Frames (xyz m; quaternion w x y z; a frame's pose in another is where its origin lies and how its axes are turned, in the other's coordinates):
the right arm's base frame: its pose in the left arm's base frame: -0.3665 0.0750 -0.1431 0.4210 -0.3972 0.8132 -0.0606
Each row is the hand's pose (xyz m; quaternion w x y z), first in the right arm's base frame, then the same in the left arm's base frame.
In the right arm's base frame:
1: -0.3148 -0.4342 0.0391 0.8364 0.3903 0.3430 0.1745
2: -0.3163 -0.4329 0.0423 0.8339 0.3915 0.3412 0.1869
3: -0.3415 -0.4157 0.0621 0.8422 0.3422 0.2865 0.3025
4: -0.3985 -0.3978 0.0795 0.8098 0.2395 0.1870 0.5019
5: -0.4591 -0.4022 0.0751 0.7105 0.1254 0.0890 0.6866
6: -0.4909 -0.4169 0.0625 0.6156 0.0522 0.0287 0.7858
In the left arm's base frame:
1: 0.0244 0.0097 0.2204 0.2388 -0.0052 0.8702 -0.4309
2: 0.0264 0.0123 0.2187 0.2404 0.0063 0.8723 -0.4257
3: 0.0390 0.0462 0.2147 0.2758 0.0729 0.9049 -0.3158
4: 0.0599 0.1022 0.2321 0.3144 0.1987 0.9221 -0.1068
5: 0.0793 0.1404 0.2754 0.3182 0.3343 0.8804 0.1087
6: 0.0893 0.1496 0.3100 0.3042 0.4182 0.8217 0.2397

